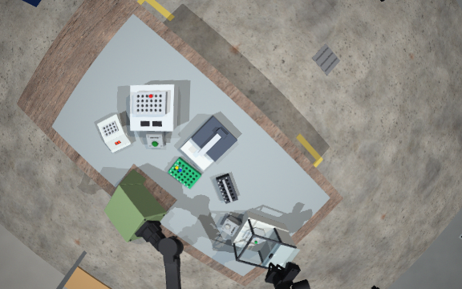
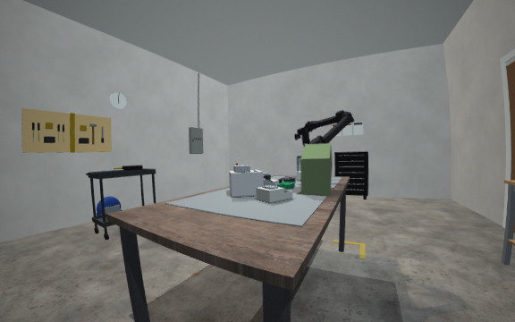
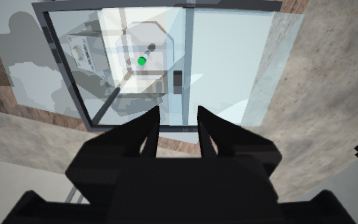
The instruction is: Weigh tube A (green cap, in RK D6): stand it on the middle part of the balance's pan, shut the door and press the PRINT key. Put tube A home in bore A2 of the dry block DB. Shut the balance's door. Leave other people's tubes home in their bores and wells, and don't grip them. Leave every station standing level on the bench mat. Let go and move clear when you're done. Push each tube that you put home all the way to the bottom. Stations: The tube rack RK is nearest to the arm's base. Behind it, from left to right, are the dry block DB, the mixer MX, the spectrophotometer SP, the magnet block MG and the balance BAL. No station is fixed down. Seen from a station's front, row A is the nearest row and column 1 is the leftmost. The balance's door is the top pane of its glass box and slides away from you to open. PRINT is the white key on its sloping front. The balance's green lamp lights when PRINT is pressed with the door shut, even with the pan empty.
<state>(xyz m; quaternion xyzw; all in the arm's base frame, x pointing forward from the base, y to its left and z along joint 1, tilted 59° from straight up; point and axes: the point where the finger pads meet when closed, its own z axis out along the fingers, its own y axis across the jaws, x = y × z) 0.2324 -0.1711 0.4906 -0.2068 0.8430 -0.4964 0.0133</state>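
Right now the green-capped tube is 20 mm behind my hand, 60 mm to the left of it and 170 mm below it. From my hand the other things lie so: sliding door: 10 mm ahead, 30 mm to the right, 70 mm below; white print key: 70 mm behind, 200 mm to the left, 210 mm below; balance pan: 20 mm behind, 60 mm to the left, 200 mm below.
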